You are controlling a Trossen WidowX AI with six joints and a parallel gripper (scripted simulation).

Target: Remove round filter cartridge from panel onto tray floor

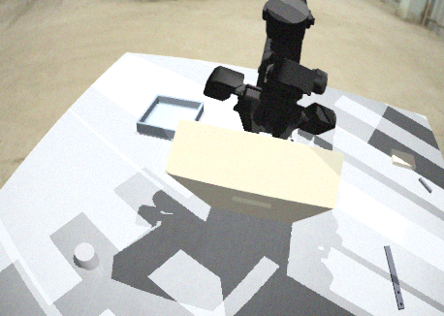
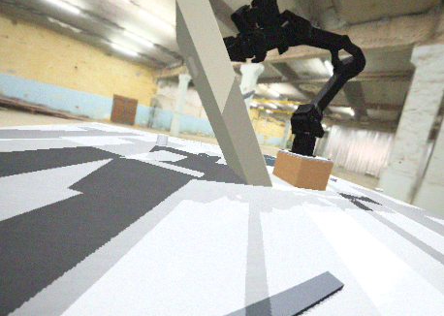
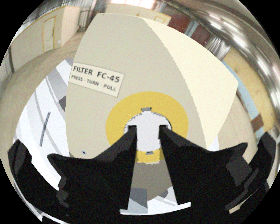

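Right now the round filter cartridge is 1 cm below my gripper tip and 1 cm ahead of it. The rest, counted from my gripper tip: blue-grey tray: 43 cm behind, 28 cm below, 24 cm to the right; short dark bar: 55 cm to the left, 30 cm behind, 28 cm below; cream block: 49 cm to the left, 40 cm behind, 28 cm below.
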